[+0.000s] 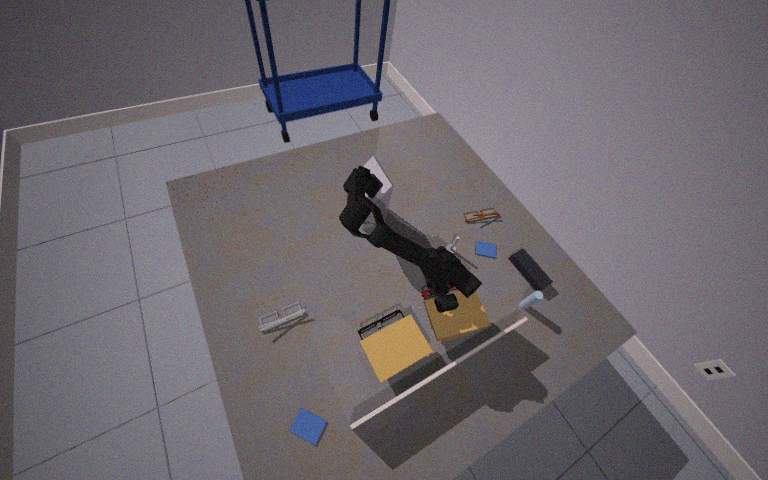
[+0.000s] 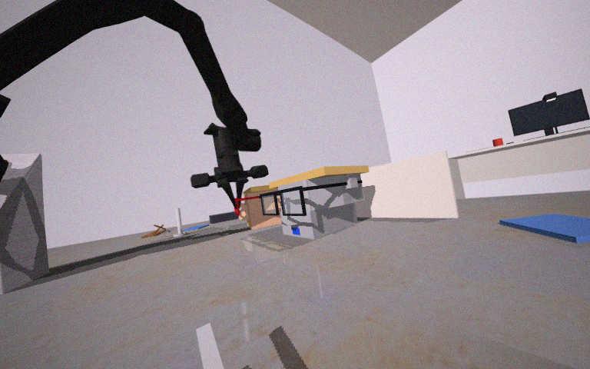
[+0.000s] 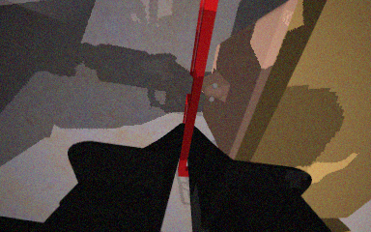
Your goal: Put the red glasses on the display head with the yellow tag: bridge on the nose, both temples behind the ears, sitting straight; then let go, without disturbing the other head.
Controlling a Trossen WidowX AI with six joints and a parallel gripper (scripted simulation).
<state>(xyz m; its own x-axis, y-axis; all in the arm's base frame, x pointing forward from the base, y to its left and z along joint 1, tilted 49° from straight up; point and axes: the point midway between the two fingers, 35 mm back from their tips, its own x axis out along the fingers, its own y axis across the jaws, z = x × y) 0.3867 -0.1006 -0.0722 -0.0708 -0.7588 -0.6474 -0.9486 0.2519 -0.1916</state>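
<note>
My gripper tip is 70 mm short of the tan head and 20 mm to the right of it. Also, from my gripper tip: white panel: 210 mm ahead, 110 mm to the right, 10 mm below; grey head: 200 mm to the right, 60 mm ahead; white post: 200 mm to the left, 110 mm behind, 40 mm below.
</note>
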